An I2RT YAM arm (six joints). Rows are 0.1 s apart.
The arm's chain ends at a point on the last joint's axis. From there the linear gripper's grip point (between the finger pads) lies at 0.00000 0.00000 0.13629 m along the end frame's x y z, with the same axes.
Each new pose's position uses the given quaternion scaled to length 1; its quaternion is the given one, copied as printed.
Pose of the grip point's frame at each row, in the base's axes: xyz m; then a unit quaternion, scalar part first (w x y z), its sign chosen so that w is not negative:
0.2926, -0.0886, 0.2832, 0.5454, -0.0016, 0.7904, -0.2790
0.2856, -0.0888, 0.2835, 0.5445, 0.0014, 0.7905, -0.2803
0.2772, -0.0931, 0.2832, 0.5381, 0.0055, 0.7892, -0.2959
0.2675, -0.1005, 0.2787, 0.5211, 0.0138, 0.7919, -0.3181
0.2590, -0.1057, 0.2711, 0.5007, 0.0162, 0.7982, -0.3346
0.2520, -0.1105, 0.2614, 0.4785, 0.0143, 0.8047, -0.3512
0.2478, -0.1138, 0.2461, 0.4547, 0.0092, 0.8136, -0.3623
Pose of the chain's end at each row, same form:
0.1750, -0.0287, 0.3172, 0.5454, -0.0016, 0.7904, -0.2790
0.1684, -0.0282, 0.3176, 0.5445, 0.0014, 0.7905, -0.2803
0.1619, -0.0286, 0.3167, 0.5381, 0.0055, 0.7892, -0.2959
0.1562, -0.0299, 0.3134, 0.5211, 0.0138, 0.7919, -0.3181
0.1515, -0.0307, 0.3085, 0.5007, 0.0162, 0.7982, -0.3346
0.1484, -0.0316, 0.3017, 0.4785, 0.0143, 0.8047, -0.3512
0.1479, -0.0323, 0.2903, 0.4547, 0.0092, 0.8136, -0.3623

